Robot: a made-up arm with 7 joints.
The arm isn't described. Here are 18 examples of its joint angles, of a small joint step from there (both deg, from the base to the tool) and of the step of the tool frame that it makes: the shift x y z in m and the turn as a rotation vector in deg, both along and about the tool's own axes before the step.
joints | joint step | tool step
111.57 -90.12 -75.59 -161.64 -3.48 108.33 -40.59 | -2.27 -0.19 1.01 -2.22 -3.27 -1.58 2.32 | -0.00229 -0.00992 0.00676 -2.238 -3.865 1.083
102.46 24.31 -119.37 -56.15 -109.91 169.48 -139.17 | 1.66 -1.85 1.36 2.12 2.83 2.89 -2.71 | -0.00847 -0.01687 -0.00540 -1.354 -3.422 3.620
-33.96 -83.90 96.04 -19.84 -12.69 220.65 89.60 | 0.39 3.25 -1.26 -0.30 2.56 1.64 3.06 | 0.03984 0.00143 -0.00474 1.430 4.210 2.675
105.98 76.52 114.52 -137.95 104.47 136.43 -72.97 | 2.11 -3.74 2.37 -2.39 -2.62 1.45 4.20 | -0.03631 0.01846 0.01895 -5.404 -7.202 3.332
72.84 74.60 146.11 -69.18 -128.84 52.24 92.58 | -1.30 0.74 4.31 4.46 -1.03 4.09 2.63 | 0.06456 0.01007 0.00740 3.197 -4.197 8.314
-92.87 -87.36 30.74 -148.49 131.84 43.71 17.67 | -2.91 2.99 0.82 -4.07 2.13 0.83 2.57 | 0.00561 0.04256 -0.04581 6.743 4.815 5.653
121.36 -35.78 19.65 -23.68 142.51 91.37 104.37 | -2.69 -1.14 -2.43 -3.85 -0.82 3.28 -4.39 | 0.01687 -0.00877 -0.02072 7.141 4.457 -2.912
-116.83 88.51 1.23 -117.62 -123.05 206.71 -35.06 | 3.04 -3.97 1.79 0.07 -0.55 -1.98 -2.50 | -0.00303 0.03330 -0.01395 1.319 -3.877 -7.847
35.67 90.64 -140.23 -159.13 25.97 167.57 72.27 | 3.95 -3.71 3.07 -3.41 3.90 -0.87 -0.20 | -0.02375 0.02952 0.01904 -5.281 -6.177 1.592
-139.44 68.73 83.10 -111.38 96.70 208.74 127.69 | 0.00 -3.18 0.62 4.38 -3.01 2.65 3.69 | -0.01955 0.03165 -0.02205 -2.545 -7.274 0.710
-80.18 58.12 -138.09 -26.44 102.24 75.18 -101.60 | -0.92 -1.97 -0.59 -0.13 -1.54 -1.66 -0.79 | -0.02295 -0.00571 -0.01734 0.453 -1.549 1.579
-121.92 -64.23 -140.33 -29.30 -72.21 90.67 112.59 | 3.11 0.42 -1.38 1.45 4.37 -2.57 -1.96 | -0.01433 0.00537 -0.02354 -1.691 -2.751 -2.706
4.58 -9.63 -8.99 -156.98 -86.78 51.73 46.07 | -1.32 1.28 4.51 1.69 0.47 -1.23 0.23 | -0.00106 0.01215 -0.01660 -1.405 1.129 2.164
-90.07 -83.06 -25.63 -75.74 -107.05 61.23 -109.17 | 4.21 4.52 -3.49 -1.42 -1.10 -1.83 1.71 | 0.07082 0.05636 0.00143 3.731 -3.079 -5.098
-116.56 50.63 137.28 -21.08 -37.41 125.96 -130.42 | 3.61 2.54 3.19 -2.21 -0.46 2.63 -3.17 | -0.00117 -0.02155 0.02620 -3.257 3.604 0.346
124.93 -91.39 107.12 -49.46 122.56 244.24 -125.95 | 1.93 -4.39 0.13 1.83 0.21 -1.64 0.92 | 0.00184 -0.01898 -0.04251 2.726 5.789 -0.321
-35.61 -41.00 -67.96 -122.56 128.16 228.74 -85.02 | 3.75 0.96 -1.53 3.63 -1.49 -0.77 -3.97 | 0.00017 -0.01719 -0.00247 2.369 1.581 -5.327
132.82 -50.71 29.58 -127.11 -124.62 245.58 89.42 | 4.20 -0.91 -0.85 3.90 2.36 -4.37 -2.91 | 0.03690 -0.01375 -0.01665 -5.663 5.815 -7.523
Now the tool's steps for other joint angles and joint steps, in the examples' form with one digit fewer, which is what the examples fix.
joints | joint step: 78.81 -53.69 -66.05 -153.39 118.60 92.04 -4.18 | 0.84 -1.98 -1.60 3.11 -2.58 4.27 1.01
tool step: -0.0047 -0.0254 0.0054 -0.54 1.57 -1.32
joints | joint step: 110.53 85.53 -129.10 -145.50 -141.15 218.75 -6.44 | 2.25 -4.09 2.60 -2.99 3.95 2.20 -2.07
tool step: 0.0225 0.0083 0.0183 -4.96 7.98 -0.01
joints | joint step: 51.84 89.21 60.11 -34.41 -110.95 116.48 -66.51 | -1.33 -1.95 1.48 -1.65 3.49 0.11 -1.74
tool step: -0.0183 0.0107 -0.0141 -0.21 3.54 0.96
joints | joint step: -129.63 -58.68 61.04 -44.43 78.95 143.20 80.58 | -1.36 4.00 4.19 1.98 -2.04 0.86 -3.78
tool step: 0.0244 -0.0066 -0.0011 0.70 -0.76 -1.25
